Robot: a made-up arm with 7 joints. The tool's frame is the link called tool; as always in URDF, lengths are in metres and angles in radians.
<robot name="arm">
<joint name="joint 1" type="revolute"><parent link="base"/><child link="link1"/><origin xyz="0.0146 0.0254 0.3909"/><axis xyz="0 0.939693 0.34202"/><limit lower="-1.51" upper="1.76"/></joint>
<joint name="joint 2" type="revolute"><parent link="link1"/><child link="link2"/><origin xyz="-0.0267 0.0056 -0.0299"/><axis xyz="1 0 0"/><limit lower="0.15" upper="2.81"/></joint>
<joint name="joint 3" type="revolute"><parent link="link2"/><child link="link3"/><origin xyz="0.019 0.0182 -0.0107"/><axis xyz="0 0 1"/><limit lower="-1.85" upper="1.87"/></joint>
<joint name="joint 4" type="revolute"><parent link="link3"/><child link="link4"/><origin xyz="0.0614 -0.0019 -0.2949"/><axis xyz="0 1 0"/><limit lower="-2.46" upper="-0.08"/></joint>
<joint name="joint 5" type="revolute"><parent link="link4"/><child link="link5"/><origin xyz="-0.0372 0.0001 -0.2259"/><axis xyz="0 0 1"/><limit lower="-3.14" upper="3.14"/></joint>
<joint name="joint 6" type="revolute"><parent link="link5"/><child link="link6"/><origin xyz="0.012 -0.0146 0.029"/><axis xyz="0 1 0"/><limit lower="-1.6" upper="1.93"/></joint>
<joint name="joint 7" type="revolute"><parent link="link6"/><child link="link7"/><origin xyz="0.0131 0.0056 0.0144"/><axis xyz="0 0 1"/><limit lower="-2.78" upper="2.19"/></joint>
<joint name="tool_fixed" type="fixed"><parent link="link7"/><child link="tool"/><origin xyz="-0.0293 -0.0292 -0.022" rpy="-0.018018 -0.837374 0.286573"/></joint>
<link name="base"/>
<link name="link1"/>
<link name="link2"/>
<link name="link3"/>
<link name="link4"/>
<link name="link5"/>
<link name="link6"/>
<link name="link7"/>
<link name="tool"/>
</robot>
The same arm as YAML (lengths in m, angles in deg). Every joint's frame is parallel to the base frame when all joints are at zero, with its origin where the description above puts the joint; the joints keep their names.
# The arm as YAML. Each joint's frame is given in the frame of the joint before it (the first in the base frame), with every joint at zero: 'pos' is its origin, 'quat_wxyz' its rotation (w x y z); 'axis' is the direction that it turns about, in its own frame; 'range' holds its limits. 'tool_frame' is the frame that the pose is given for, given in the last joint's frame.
length_unit: m
angle_unit: deg
joints:
  - joint: joint 1
    pos: [0.0146, 0.0254, 0.3909]
    quat_wxyz: [1.0, 0.0, 0.0, 0.0]
    axis: [0.0, 0.9397, 0.342]
    range: [-86.52, 100.84]
  - joint: joint 2
    pos: [-0.0267, 0.0056, -0.0299]
    quat_wxyz: [1.0, 0.0, 0.0, 0.0]
    axis: [1.0, 0.0, 0.0]
    range: [8.59, 161.0]
  - joint: joint 3
    pos: [0.019, 0.0182, -0.0107]
    quat_wxyz: [1.0, 0.0, 0.0, 0.0]
    axis: [0.0, 0.0, 1.0]
    range: [-106.0, 107.14]
  - joint: joint 4
    pos: [0.0614, -0.0019, -0.2949]
    quat_wxyz: [1.0, 0.0, 0.0, 0.0]
    axis: [0.0, 1.0, 0.0]
    range: [-140.95, -4.58]
  - joint: joint 5
    pos: [-0.0372, 0.0001, -0.2259]
    quat_wxyz: [1.0, 0.0, 0.0, 0.0]
    axis: [0.0, 0.0, 1.0]
    range: [-179.91, 179.91]
  - joint: joint 6
    pos: [0.012, -0.0146, 0.029]
    quat_wxyz: [1.0, 0.0, 0.0, 0.0]
    axis: [0.0, 1.0, 0.0]
    range: [-91.67, 110.58]
  - joint: joint 7
    pos: [0.0131, 0.0056, 0.0144]
    quat_wxyz: [1.0, 0.0, 0.0, 0.0]
    axis: [0.0, 0.0, 1.0]
    range: [-159.28, 125.48]
tool_frame:
  pos: [-0.0293, -0.0292, -0.022]
  quat_wxyz: [0.904747, 0.049907, -0.403554, 0.126832]

